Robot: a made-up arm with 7 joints. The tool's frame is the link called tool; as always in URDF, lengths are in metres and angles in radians.
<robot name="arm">
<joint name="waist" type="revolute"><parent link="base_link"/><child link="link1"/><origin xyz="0 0.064 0" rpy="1.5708 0 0"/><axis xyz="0 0 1"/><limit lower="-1.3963" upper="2" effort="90" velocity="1.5"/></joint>
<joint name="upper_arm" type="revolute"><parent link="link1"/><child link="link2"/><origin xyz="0 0 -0.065" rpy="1.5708 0 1.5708"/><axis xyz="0 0 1"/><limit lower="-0.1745" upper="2" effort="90" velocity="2"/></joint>
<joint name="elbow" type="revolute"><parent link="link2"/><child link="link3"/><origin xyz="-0.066 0 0" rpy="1.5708 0 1.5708"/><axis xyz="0 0 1"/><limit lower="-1.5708" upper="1.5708" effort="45" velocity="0.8"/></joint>
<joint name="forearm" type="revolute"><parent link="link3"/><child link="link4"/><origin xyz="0 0 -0.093" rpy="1.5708 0 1.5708"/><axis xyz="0 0 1"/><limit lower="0" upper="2.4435" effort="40" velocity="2.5"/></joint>
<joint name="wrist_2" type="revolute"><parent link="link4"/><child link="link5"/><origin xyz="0 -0.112 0" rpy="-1.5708 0 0"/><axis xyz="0 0 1"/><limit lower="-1.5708" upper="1.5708" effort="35" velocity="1.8"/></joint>
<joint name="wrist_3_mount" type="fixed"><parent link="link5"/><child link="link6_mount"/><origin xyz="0 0 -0.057"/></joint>
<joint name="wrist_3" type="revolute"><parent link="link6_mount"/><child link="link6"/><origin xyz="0 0 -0.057" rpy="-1.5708 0 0"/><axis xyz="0 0 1"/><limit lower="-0.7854" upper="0.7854" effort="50" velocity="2.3"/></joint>
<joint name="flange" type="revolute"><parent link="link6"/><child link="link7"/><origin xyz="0 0 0" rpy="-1.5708 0 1.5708"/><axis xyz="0 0 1"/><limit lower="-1.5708" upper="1.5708" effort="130" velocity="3.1"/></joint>
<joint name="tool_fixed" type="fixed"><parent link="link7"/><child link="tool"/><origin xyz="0 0 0" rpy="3.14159 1.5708 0"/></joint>
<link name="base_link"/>
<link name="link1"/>
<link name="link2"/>
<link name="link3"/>
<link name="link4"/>
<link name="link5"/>
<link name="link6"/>
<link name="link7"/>
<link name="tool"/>
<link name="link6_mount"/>
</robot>
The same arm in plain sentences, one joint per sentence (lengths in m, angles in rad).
The arm has seven revolute joints in a row. What follows holds with every joint at zero, and every direction is one of the base frame's.
The first joint sits 0.064 m along +y from the base frame's origin and turns about -y, from -1.3963 to 2 rad.
The second joint sits 0.065 m along +y from the first joint and turns about +x, from -0.1745 to 2 rad.
The third joint sits 0.066 m along -z from the second joint and turns about +z, from -1.5708 to 1.5708 rad.
The fourth joint sits 0.093 m along -z from the third joint and turns about -y, from 0 to 2.4435 rad.
The fifth joint sits 0.112 m along -z from the fourth joint and turns about +z, from -1.5708 to 1.5708 rad.
The sixth joint sits 0.114 m along -z from the fifth joint and turns about +y, from -0.7854 to 0.7854 rad.
The seventh joint sits at the same point as the sixth joint and turns about -x, from -1.5708 to 1.5708 rad.
The tool frame, which is the frame that the pose is given for, sits at the same point as the seventh joint; its axes are the base frame's turned by roll 0, pitch 0 and yaw 0 rad (as in URDF: about the fixed x, then y, then z).

